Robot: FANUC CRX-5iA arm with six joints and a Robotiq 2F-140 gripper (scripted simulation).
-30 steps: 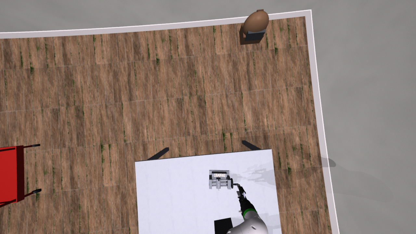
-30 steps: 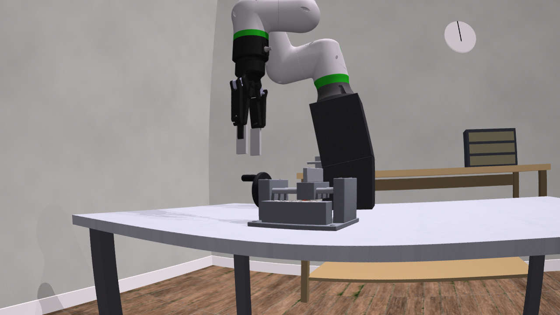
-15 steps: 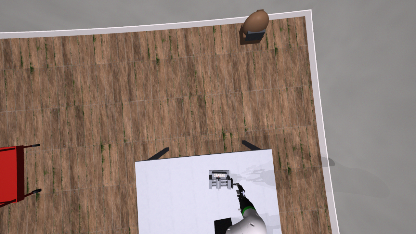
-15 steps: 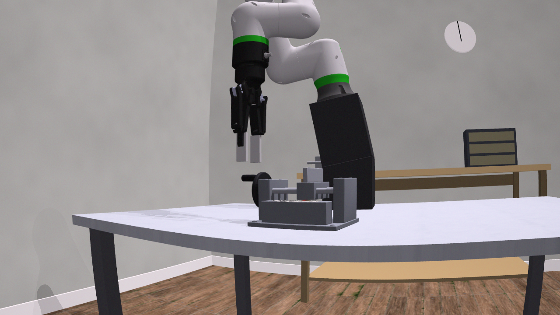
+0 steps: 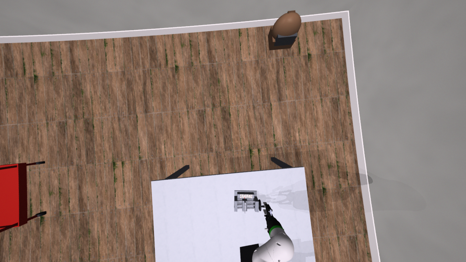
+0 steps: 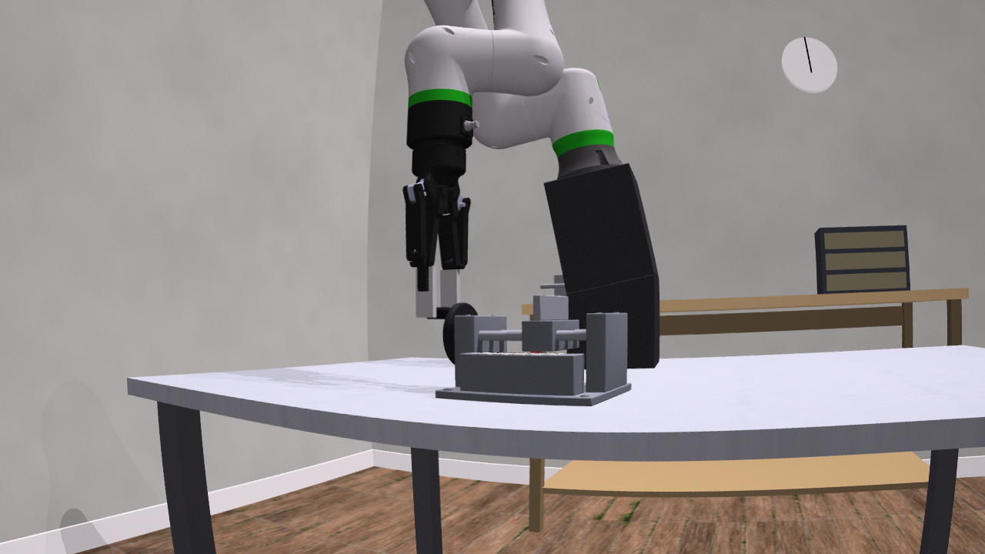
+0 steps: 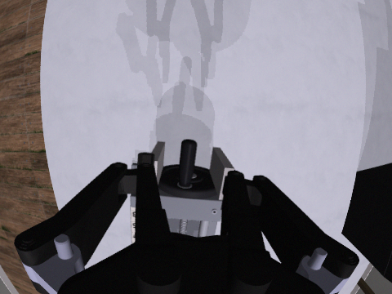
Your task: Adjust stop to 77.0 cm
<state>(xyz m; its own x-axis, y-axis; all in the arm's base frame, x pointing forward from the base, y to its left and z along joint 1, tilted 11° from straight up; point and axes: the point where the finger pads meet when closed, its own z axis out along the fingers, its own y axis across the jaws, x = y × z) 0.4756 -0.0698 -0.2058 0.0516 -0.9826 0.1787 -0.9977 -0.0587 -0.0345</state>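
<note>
My hand is 2 cm above the crank handle. The rest, counted from my hand: handwheel: 2 cm to the left, 3 cm below; stop carriage: 16 cm to the left, 4 cm below.
</note>
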